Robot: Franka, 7 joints.
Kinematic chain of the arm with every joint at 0, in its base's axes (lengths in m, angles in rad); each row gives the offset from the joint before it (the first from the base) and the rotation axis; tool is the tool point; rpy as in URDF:
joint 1: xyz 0 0 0.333 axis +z
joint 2: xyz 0 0 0 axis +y
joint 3: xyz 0 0 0.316 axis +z
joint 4: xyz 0.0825 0 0 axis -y
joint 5: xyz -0.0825 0 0.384 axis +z
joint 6: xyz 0 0 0 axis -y
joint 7: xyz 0.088 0 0 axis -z
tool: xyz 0 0 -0.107 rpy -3.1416 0 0
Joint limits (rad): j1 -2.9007..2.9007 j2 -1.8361..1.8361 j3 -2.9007..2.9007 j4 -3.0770..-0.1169 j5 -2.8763..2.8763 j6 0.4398..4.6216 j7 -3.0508..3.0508
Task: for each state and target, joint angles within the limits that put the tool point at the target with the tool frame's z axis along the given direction. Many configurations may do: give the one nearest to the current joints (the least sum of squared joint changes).
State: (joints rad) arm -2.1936 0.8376 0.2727 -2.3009 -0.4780 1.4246 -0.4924
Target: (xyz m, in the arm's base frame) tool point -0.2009 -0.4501 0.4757 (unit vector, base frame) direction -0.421 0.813 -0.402
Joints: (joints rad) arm -2.1134 0.0995 0.3294 -1.8475 -0.7729 1.0264 -0.4924
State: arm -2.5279 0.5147 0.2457 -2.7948 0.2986 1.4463 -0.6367
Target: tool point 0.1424 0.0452 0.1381 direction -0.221 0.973 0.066
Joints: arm -1.6616 0.6279 0.9274 -3.0770 0.5438 2.0441 -0.6367
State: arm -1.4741 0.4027 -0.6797 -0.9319 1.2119 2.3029 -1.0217
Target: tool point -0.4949 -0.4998 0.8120 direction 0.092 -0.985 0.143
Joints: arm -2.2408 0.6773 -0.4687 -0.5072 1.7833 2.1434 -1.0217
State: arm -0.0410 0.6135 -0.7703 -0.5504 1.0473 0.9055 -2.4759
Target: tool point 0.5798 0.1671 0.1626 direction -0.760 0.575 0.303
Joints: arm 0.2480 1.0978 -0.2615 -1.2803 1.2836 0.6479 -2.4759
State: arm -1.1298 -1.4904 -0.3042 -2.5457 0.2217 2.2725 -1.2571
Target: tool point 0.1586 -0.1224 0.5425 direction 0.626 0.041 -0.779
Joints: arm -0.7094 -1.4092 -0.0760 -2.8670 0.4230 1.9273 -1.2571
